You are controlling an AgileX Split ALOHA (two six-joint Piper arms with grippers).
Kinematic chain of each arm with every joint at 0, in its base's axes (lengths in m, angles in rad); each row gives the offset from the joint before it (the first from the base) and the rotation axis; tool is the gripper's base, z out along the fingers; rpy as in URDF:
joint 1: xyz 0 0 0.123 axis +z
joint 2: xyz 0 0 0 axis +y
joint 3: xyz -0.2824 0 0.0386 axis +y
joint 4: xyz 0.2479 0 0.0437 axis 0.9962 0 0.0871
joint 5: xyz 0 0 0 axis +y
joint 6: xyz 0.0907 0 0.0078 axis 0.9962 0 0.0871
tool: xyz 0 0 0 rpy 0 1.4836 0
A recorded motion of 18 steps. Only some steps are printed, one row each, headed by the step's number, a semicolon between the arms.
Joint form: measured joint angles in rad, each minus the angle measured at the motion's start. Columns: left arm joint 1, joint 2, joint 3, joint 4, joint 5, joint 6; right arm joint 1, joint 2, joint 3, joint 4, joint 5, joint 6.
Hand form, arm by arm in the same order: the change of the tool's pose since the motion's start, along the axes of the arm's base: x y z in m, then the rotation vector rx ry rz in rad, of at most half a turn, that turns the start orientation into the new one. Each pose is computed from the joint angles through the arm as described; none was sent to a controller.
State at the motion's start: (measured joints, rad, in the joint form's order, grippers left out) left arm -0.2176 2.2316 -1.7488 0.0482 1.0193 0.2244; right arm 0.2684 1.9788 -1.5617 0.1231 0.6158 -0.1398
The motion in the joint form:
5: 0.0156 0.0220 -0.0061 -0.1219 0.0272 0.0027; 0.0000 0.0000 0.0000 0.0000 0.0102 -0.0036
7: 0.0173 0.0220 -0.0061 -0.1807 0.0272 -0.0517; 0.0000 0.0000 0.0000 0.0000 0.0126 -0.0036
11: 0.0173 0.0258 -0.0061 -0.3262 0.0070 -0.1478; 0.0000 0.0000 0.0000 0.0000 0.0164 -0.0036
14: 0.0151 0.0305 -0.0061 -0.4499 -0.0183 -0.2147; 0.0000 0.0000 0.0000 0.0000 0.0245 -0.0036
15: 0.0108 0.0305 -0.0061 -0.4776 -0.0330 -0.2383; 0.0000 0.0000 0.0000 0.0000 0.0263 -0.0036
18: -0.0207 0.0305 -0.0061 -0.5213 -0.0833 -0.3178; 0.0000 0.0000 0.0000 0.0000 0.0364 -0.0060
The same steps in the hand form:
5: -0.0012 -0.0022 -0.0087 -0.1005 0.0654 0.0605; -0.0008 -0.0001 -0.0005 -0.0042 0.0091 0.0041
7: -0.0018 -0.0060 -0.0083 -0.1605 0.0800 0.1384; -0.0009 -0.0001 -0.0007 -0.0048 0.0114 0.0044
11: -0.0012 -0.0173 -0.0077 -0.3053 0.1066 0.2912; -0.0012 -0.0002 -0.0009 -0.0056 0.0151 0.0048
14: 0.0004 -0.0275 -0.0067 -0.4261 0.1296 0.4075; -0.0018 -0.0003 -0.0013 -0.0074 0.0229 0.0058
15: 0.0012 -0.0313 -0.0058 -0.4561 0.1284 0.4397; -0.0019 -0.0003 -0.0014 -0.0078 0.0246 0.0060
18: 0.0014 -0.0483 -0.0039 -0.5138 0.1167 0.5130; -0.0027 -0.0004 -0.0019 -0.0114 0.0339 0.0091

